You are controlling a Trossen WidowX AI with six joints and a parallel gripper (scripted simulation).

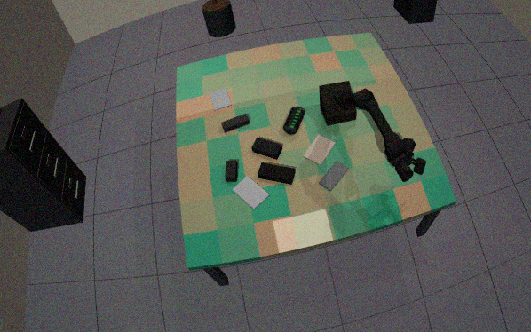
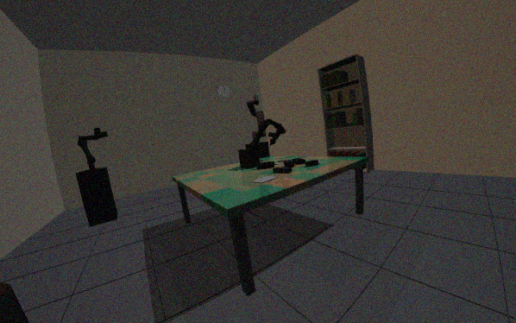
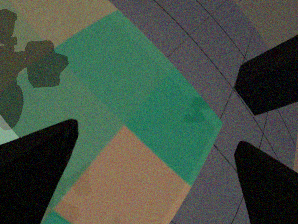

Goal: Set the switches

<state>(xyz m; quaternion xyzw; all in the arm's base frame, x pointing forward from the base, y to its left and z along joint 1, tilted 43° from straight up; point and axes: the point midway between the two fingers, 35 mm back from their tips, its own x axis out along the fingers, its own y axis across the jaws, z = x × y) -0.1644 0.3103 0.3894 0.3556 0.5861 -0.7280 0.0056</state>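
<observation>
The module is 600 mm ahead of my gripper tip, 380 mm to the right of it and 160 mm below it.
</observation>
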